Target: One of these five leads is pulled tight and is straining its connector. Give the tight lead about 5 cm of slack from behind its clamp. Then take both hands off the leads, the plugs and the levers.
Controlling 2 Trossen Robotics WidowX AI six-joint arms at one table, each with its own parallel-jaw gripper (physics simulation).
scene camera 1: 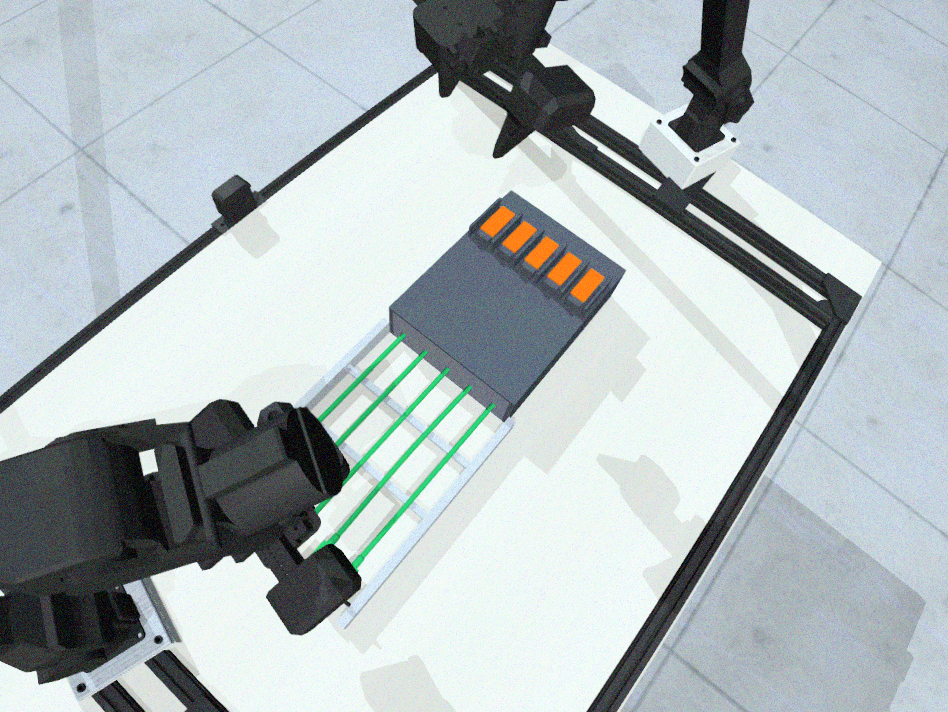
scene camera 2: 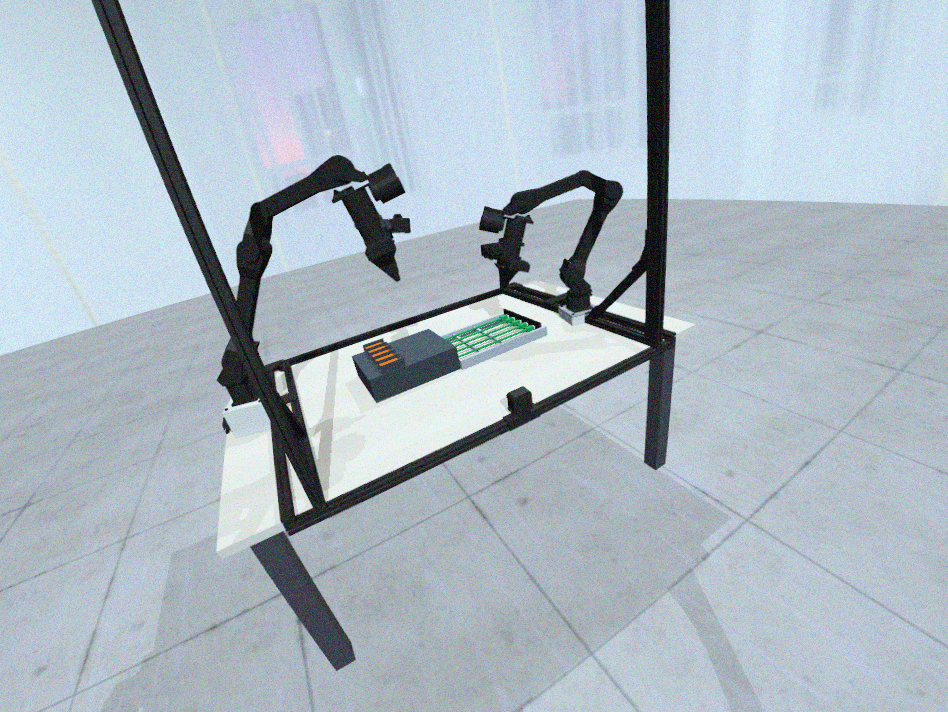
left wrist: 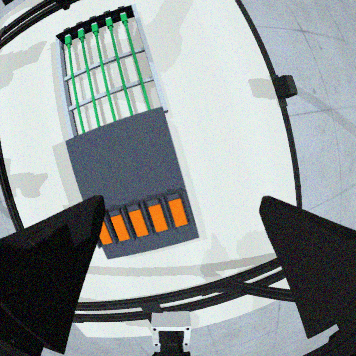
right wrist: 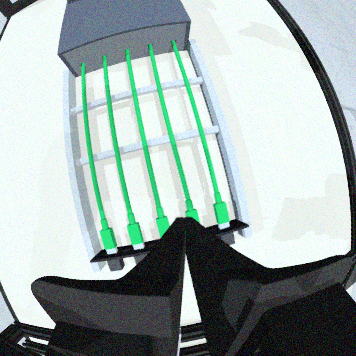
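Pixels of known places: left gripper, fingertip midpoint: [scene camera 1: 470, 125] [scene camera 2: 397, 276] [left wrist: 185, 204]; right gripper, fingertip midpoint: [scene camera 1: 309, 508] [scene camera 2: 502, 289] [left wrist: 67, 8] [right wrist: 183, 223]; left arm's base, link origin: [scene camera 1: 696, 131] [scene camera 2: 248, 397] [left wrist: 170, 336]; right arm's base, link origin: [scene camera 1: 103, 626] [scene camera 2: 579, 307].
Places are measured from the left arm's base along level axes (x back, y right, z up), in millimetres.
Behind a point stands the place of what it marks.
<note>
Five green leads [scene camera 1: 425, 484] @(x -610, y -211, z -50 mm) [left wrist: 104, 75] @(x -618, y -137, z -50 mm) [right wrist: 140, 120] @(x -627, y -143, z -50 mm) run from the dark clamp box [scene camera 1: 490, 306] @(x -434, y -80, z -11 mm) [scene camera 2: 413, 352] @(x -425, y -49, z -11 mm) [left wrist: 125, 160] @(x -445, y -78, z -10 mm) to green plugs [right wrist: 108, 240] @(x -773, y -114, z -46 mm) at a black end strip. All five look nearly straight; I cannot tell which is tight. Orange levers [scene camera 1: 541, 252] [left wrist: 157, 217] sit in a row on the box, looking alike. My right gripper [scene camera 2: 503, 285] @(x -726, y -191, z 62 mm) [right wrist: 183, 223] @(x -726, y -191, z 62 mm) is shut and empty above the plug end; in the right wrist view its tips overlap the fourth plug from the left. My left gripper [scene camera 1: 471, 122] @(x -434, y 2, z 208 mm) [scene camera 2: 396, 277] @(x -434, y 2, z 208 mm) [left wrist: 185, 204] @(x -434, y 2, z 208 mm) is open and empty, high near the lever end.
A pale frame with two crossbars [right wrist: 150, 141] @(x -652, y -157, z -55 mm) lies under the leads. In scene camera 1 my right arm [scene camera 1: 252, 482] @(x -739, y -216, z 284 mm) hides the plug ends of some leads. Black rails [scene camera 1: 728, 490] @(x -306, y -419, z -70 mm) edge the white table, and a small black block [scene camera 1: 233, 196] @(x -621, y 239, z -26 mm) [scene camera 2: 519, 400] @(x -614, y 266, z -34 mm) stands at one edge.
</note>
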